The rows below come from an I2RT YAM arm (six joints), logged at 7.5 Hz.
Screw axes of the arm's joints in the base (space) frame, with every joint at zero. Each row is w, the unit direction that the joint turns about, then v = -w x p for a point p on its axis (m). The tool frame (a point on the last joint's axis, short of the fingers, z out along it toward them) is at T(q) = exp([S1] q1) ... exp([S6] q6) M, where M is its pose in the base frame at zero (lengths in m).
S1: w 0 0 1 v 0 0 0
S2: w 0 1 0 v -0.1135 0 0.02
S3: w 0 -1 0 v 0.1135 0 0.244
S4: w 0 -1 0 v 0.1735 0 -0.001
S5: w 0 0 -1 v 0 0.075 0
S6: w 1 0 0 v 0 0.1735 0
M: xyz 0.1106 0 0.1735 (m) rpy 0 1.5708 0 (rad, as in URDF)
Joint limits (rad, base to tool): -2.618..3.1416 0..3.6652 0..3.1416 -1.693..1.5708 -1.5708..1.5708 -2.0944..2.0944
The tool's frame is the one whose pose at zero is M.
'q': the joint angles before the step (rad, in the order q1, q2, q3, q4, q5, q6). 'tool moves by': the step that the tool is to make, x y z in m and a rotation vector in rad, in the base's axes. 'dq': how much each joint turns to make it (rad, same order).
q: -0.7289 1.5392 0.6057 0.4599 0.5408 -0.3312
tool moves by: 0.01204 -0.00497 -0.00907 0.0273 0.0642 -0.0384
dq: 0.0198 0.0727 0.0571 -0.0568 0.0614 0.0112
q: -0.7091 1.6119 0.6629 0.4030 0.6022 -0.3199
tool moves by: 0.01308 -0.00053 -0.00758 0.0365 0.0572 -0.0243
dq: 0.0298 0.0582 0.0588 -0.0844 0.0497 0.0282
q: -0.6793 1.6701 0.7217 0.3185 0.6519 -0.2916
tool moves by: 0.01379 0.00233 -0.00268 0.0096 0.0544 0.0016
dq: 0.0354 0.0410 0.0514 -0.0592 0.0425 0.0001
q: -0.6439 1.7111 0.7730 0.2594 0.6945 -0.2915
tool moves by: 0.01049 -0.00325 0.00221 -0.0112 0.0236 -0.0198
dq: 0.0141 0.0321 0.0533 -0.0367 0.0409 0.0049
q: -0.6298 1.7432 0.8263 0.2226 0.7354 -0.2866
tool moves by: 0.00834 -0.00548 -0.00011 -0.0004 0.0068 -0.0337
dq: 0.0037 0.0370 0.0529 -0.0408 0.0313 0.0287
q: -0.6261 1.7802 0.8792 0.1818 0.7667 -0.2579
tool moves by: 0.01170 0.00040 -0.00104 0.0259 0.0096 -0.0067
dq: 0.0207 0.0348 0.0580 -0.0753 0.0096 0.0419
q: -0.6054 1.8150 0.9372 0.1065 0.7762 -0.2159
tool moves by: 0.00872 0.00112 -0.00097 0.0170 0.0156 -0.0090
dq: 0.0172 0.0270 0.0451 -0.0629 0.0146 0.0316
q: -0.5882 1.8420 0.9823 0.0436 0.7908 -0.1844
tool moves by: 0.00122 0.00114 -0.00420 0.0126 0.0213 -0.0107
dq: 0.0053 0.0148 0.0102 -0.0313 0.0117 0.0157
